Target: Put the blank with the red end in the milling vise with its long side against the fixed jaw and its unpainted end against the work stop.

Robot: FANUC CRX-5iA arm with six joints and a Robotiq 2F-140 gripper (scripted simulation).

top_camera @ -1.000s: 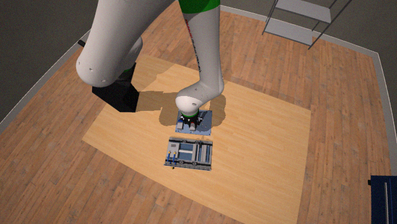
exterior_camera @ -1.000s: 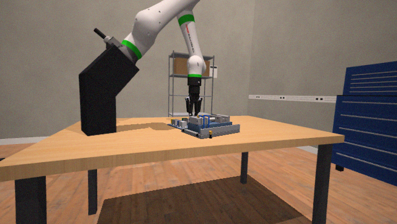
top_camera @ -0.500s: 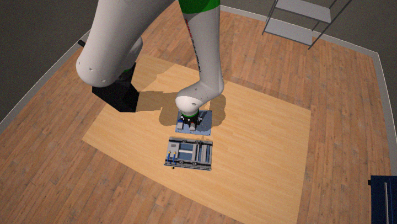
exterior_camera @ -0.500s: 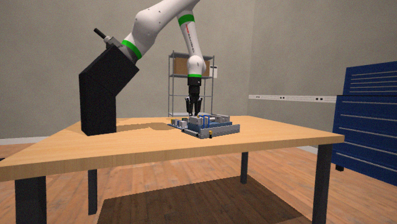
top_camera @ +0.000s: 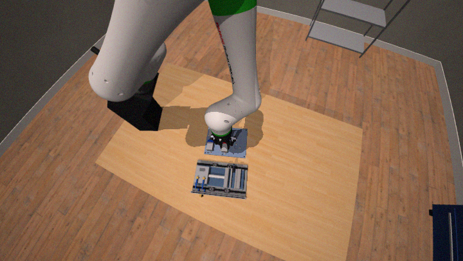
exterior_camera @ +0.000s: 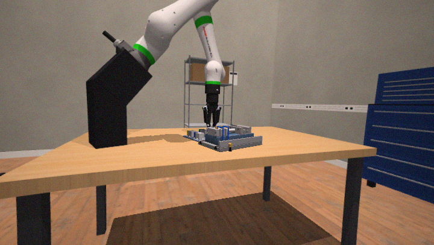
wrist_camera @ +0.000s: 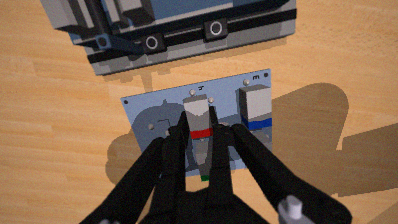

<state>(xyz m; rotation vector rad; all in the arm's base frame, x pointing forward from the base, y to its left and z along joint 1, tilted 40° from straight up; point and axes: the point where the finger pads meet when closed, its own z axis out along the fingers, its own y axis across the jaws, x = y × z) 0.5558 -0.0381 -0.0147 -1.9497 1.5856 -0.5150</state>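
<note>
Right now my hand is 1 cm past the blue-grey plate, 4 cm to the right of it and 6 cm above it. From my hand the other things lie so: red-ended blank (3 cm below); blue-ended blank (9 cm behind, 2 cm to the right, 3 cm below); green-ended blank (3 cm behind, 9 cm to the left, 3 cm below).
</note>
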